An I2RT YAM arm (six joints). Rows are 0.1 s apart.
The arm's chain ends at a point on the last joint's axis. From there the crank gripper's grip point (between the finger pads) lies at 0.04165 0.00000 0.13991 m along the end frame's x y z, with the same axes.
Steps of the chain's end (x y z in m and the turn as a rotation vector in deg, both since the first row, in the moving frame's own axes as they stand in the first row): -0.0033 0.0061 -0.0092 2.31 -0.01 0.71; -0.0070 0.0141 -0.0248 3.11 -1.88 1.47; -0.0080 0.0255 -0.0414 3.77 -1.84 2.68; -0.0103 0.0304 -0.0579 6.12 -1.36 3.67; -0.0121 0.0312 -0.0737 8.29 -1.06 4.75; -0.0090 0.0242 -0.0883 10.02 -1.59 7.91; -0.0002 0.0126 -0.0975 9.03 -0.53 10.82; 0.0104 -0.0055 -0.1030 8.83 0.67 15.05; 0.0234 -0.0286 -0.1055 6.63 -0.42 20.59; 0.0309 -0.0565 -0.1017 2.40 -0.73 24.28
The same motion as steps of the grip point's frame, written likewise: -0.0033 0.0010 -0.0093 2.31 -0.01 0.71; -0.0115 0.0075 -0.0237 3.11 -1.88 1.47; -0.0123 0.0181 -0.0404 3.77 -1.84 2.68; -0.0132 0.0180 -0.0576 6.12 -1.36 3.67; -0.0140 0.0143 -0.0742 8.29 -1.06 4.75; -0.0116 0.0053 -0.0888 10.02 -1.59 7.91; -0.0002 -0.0016 -0.0982 9.03 -0.53 10.82; 0.0134 -0.0157 -0.1043 8.83 0.67 15.05; 0.0226 -0.0300 -0.1053 6.63 -0.42 20.59; 0.0267 -0.0454 -0.1010 2.40 -0.73 24.28
